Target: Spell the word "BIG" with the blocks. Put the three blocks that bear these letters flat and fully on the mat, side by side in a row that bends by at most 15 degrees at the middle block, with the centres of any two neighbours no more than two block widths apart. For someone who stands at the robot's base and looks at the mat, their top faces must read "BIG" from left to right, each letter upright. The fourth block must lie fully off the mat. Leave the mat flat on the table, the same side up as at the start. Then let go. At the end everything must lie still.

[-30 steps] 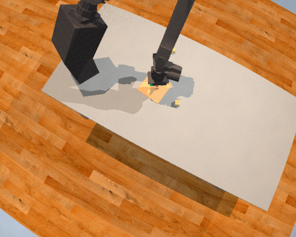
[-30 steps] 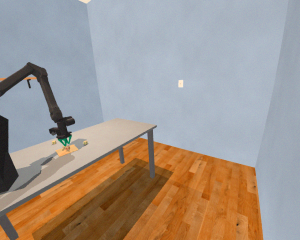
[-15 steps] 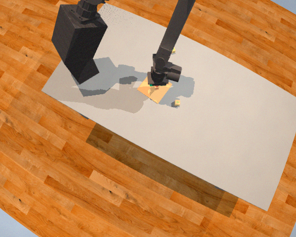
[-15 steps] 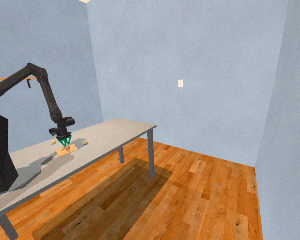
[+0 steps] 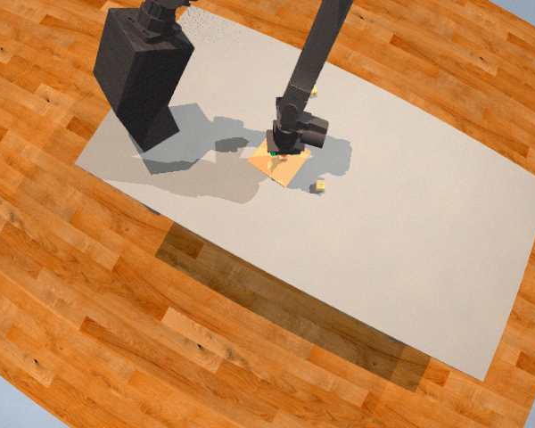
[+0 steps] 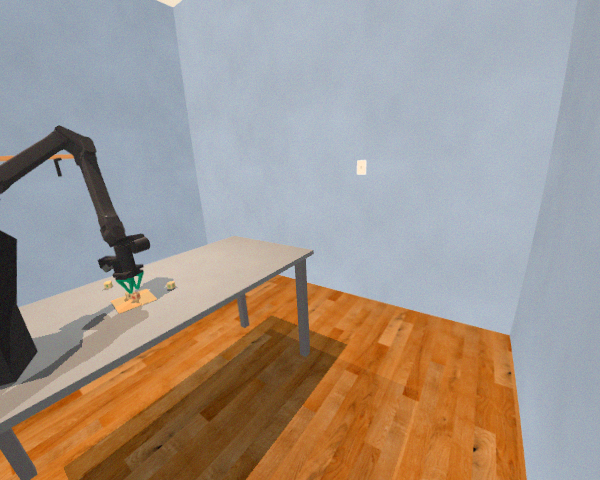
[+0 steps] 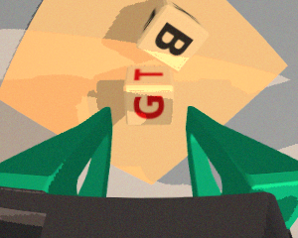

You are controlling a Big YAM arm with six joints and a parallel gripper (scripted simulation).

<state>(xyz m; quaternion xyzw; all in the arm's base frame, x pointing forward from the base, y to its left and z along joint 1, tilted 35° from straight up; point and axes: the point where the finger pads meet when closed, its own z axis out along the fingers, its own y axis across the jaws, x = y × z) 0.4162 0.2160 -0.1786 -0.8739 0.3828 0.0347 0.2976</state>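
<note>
Right now my hand is 40 mm above the mat and 10 mm past it. The rest, counted from my hand: block (240 mm to the left, 90 mm behind, 30 mm below).
</note>
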